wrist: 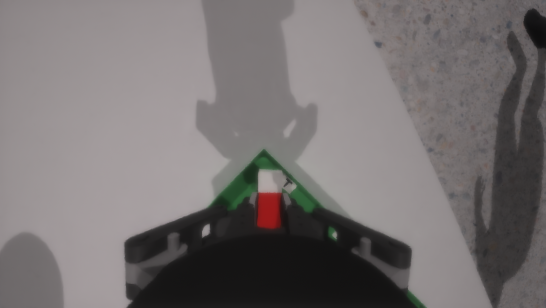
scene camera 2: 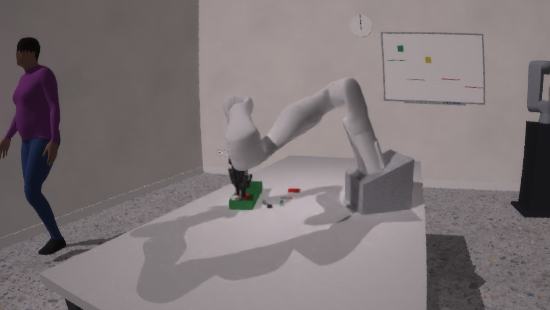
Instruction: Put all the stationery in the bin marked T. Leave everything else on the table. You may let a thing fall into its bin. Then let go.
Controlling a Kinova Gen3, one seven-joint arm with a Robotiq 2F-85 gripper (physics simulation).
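Places are measured from the arm's base along level axes (x ahead, y left, z up), in millimetres.
Pixels of known places: gripper, between the fingertips: (wrist: 269, 202) (scene camera 2: 240, 197); arm's base, origin of its link: (scene camera 2: 373, 168).
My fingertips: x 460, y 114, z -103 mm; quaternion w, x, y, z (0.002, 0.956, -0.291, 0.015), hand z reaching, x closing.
Ahead of a thing's pixels: the offset from my fingertips to its middle. Level surfaces: height alone.
The green bin {dx +13, dy -83, dz -11 mm} (scene camera 2: 241, 205) (wrist: 305, 198) stands on the table, with a white T label {dx +25, dy +6, dz -2 mm} (wrist: 288, 183) on its wall in the wrist view. My gripper (scene camera 2: 242, 195) (wrist: 269, 202) is shut on a red and white block {dx +0, dy +0, dz +2 mm} (scene camera 2: 247, 196) (wrist: 269, 204), which looks like an eraser. The fingers and the block are low over the bin, at about rim height in the scene view. Much of the bin's inside is hidden by the gripper. On the table to the right of the bin lie a red object {dx -134, dy -223, dz -23 mm} (scene camera 2: 294, 190), a small teal thing {dx -135, dy -55, dz -25 mm} (scene camera 2: 281, 202), a small dark thing {dx -107, dy -12, dz -26 mm} (scene camera 2: 269, 206) and a thin pale thing {dx -130, dy -141, dz -27 mm} (scene camera 2: 286, 197).
The bin stands near the edge of the white table {dz -31 mm} (scene camera 2: 200, 260) (wrist: 125, 100). The arm's grey base (scene camera 2: 385, 187) stands at the right of the table. A person (scene camera 2: 37, 105) is on the floor at the left, beyond the table.
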